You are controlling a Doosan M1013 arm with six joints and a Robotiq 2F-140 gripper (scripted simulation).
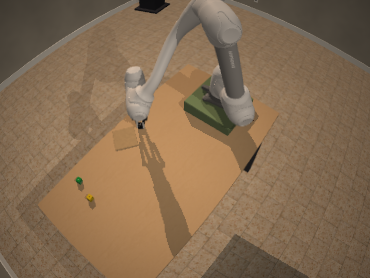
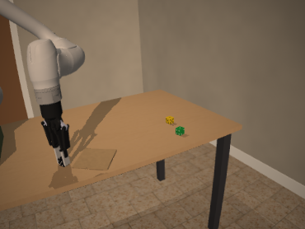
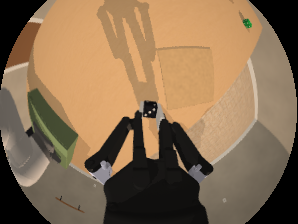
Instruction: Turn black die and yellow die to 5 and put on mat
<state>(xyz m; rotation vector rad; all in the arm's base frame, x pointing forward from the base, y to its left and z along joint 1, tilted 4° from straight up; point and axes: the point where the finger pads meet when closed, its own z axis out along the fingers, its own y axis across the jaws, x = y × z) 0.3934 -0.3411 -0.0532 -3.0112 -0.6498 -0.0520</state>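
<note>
The mat lies 12 cm ahead of my hand, 4 cm to the right of it and 4 cm below it. From my hand the other things lie so: black die (2 cm below); then green die (50 cm ahead, 12 cm to the right, 2 cm below); then yellow die (55 cm ahead, 2 cm below).
</note>
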